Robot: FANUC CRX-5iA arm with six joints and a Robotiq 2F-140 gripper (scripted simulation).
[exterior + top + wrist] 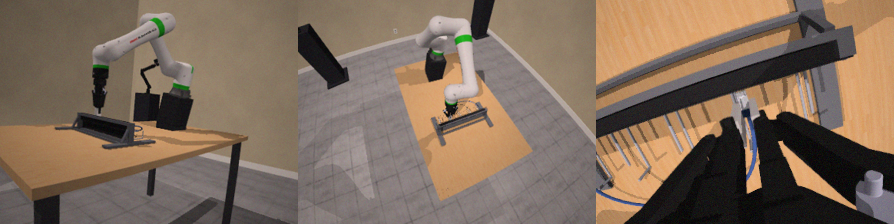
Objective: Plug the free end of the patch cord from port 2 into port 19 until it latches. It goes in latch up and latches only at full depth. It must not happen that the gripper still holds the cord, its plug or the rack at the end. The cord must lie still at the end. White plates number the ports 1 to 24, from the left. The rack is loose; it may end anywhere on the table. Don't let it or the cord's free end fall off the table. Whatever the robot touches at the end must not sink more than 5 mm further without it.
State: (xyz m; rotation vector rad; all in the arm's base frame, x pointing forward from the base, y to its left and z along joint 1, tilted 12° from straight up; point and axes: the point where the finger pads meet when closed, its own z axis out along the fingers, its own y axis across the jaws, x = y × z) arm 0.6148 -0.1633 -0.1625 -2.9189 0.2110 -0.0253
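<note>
Now: the plug 10 mm ahead of my hand and 30 mm below it.
</note>
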